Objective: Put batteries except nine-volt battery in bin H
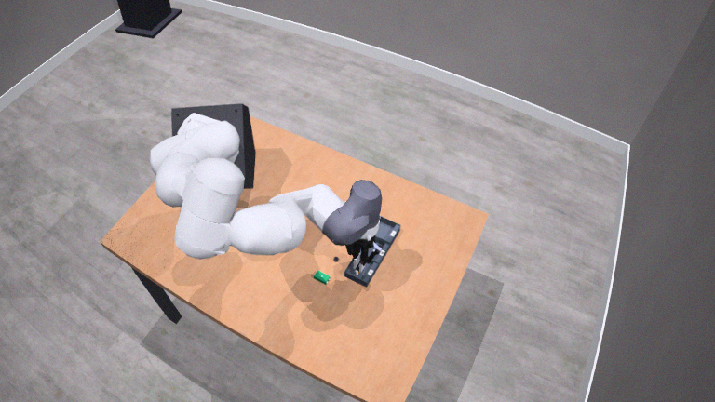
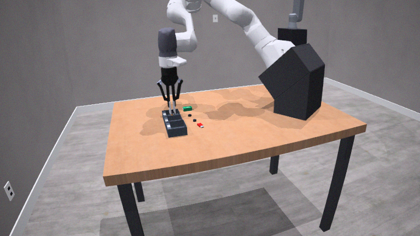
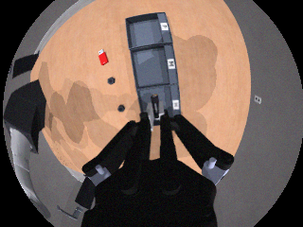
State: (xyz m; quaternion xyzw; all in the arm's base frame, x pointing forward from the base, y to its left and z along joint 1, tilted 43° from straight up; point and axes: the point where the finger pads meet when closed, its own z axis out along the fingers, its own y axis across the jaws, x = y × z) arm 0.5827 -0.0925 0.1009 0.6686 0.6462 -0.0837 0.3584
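Now: the black cylindrical battery 3 cm below my hand. Round my hand: orange battery (5 cm below); then green flat board (10 cm behind, 7 cm to the right, 5 cm below).
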